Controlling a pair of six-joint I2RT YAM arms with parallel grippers.
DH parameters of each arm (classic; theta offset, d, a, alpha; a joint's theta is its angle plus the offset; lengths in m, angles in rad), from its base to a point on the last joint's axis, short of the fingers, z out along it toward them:
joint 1: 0 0.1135 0.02 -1.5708
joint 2: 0 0 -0.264 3.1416
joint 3: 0.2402 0 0.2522 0
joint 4: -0.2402 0 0.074 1.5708
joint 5: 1.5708 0 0 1.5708
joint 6: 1.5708 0.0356 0 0
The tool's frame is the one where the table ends.
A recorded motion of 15 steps. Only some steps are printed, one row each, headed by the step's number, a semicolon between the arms.
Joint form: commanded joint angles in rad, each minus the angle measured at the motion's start. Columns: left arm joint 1, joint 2, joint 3, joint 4, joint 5, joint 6; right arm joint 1, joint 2, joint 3, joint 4, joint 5, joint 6.
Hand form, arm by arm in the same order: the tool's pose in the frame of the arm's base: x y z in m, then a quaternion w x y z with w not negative. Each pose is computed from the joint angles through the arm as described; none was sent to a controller.
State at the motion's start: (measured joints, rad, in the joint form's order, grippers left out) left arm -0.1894 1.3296 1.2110 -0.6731 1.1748 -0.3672; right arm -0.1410 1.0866 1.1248 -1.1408 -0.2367 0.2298
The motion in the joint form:
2: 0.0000 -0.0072 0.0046 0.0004 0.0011 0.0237; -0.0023 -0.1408 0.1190 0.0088 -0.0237 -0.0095
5: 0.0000 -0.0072 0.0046 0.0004 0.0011 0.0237; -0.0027 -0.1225 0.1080 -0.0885 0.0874 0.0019
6: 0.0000 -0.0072 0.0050 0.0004 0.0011 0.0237; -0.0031 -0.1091 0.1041 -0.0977 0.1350 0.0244
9: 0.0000 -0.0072 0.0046 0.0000 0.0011 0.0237; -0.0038 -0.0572 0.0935 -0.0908 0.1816 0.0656
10: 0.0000 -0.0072 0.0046 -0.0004 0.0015 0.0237; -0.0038 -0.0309 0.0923 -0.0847 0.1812 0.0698
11: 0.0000 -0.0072 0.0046 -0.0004 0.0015 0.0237; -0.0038 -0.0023 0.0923 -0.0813 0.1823 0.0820
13: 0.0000 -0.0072 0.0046 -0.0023 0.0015 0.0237; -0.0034 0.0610 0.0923 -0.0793 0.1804 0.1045
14: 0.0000 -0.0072 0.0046 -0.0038 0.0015 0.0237; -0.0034 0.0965 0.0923 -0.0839 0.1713 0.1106
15: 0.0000 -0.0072 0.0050 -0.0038 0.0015 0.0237; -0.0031 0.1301 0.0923 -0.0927 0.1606 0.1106
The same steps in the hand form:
2: 0.2565 -0.0826 0.3413 0.17461 0.15404 0.78197 -0.57819; 0.1546 -0.0131 0.3766 0.35215 0.12126 0.91822 0.13477
5: 0.2565 -0.0826 0.3413 0.17461 0.15404 0.78197 -0.57819; 0.1515 -0.0166 0.3638 0.29613 0.15548 0.93863 0.08424
6: 0.2565 -0.0826 0.3414 0.17477 0.15415 0.78192 -0.57819; 0.1539 -0.0187 0.3601 0.28424 0.17490 0.94046 0.06441
9: 0.2564 -0.0826 0.3413 0.17445 0.15393 0.78203 -0.57819; 0.1670 -0.0224 0.3501 0.25815 0.20367 0.94326 0.04614
10: 0.2564 -0.0826 0.3413 0.17421 0.15390 0.78199 -0.57833; 0.1737 -0.0233 0.3460 0.24773 0.20648 0.94545 0.04615
11: 0.2564 -0.0826 0.3413 0.17421 0.15390 0.78199 -0.57833; 0.1805 -0.0244 0.3417 0.23531 0.21340 0.94708 0.04620
13: 0.2563 -0.0826 0.3411 0.17345 0.15339 0.78225 -0.57833; 0.1947 -0.0263 0.3311 0.20493 0.22607 0.95114 0.04717
14: 0.2562 -0.0826 0.3410 0.17285 0.15299 0.78246 -0.57833; 0.2018 -0.0270 0.3245 0.18476 0.22960 0.95426 0.05042
15: 0.2562 -0.0826 0.3412 0.17301 0.15309 0.78241 -0.57833; 0.2079 -0.0274 0.3179 0.16344 0.23011 0.95783 0.05377

